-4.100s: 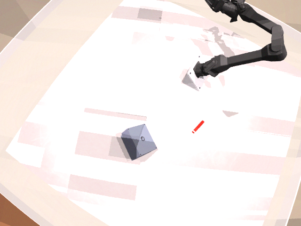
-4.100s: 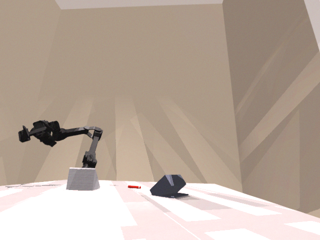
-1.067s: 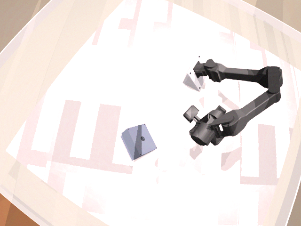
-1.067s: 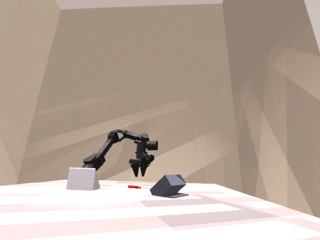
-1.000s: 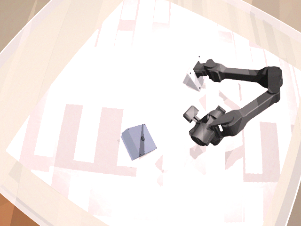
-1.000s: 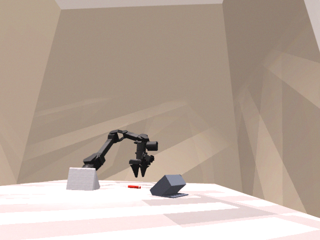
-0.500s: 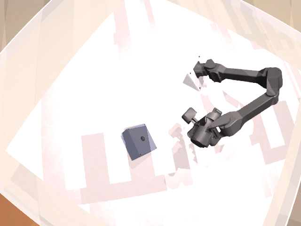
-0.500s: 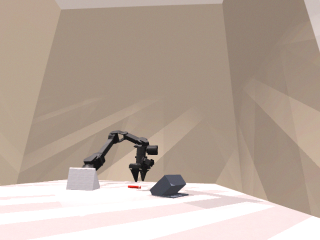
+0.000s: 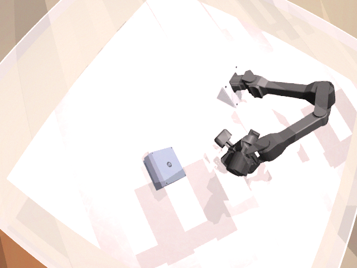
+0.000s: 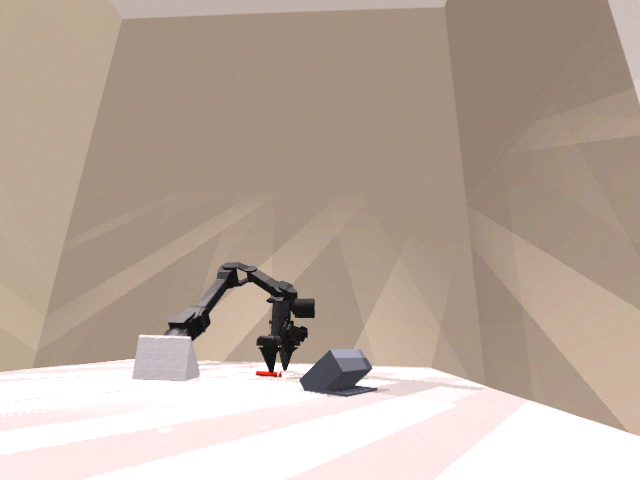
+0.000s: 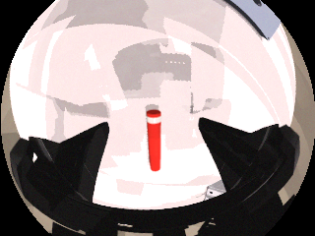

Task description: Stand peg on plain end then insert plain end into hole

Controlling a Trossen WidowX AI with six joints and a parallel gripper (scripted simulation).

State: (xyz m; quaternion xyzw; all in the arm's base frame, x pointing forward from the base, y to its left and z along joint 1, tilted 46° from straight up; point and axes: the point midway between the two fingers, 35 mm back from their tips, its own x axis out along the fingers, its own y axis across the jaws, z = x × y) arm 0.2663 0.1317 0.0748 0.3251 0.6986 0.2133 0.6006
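The red peg is 10 mm behind my gripper tip and 10 mm below it. Round my gripper tip: sloped grey-blue panel 190 mm ahead, 190 mm to the right, 20 mm above.
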